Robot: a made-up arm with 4 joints.
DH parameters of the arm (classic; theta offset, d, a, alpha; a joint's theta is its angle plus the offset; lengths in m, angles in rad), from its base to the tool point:
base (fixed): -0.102 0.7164 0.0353 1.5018
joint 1: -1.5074 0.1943 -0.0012 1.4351
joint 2: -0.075 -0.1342 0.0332 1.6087
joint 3: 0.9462 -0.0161 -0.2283 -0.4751
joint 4: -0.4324 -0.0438 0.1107 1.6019
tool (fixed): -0.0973 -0.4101 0 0
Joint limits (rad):
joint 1: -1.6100..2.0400
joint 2: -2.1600..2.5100
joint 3: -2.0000..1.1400
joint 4: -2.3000..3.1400
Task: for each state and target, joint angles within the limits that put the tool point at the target. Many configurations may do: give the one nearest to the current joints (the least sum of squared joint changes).
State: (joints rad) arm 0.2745 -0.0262 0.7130 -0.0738
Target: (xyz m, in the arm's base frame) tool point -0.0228 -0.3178 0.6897
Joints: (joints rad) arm 0.5650 -0.5027 0.3289 -0.4894
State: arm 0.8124 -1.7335 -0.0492 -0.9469
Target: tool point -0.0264 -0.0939 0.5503
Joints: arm 0.5070 -1.9364 -0.6932 -0.1616
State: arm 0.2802 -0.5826 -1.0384 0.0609
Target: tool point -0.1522 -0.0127 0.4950
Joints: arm -0.1620 -1.3503 -1.7453 0.2569
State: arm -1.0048 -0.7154 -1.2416 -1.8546
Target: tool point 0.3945 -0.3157 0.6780
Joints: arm -0.7386 -0.9147 -2.0000 -1.7512
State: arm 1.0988 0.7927 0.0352 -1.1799
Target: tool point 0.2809 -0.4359 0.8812
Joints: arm 1.0812 1.2382 0.1154 -1.6586
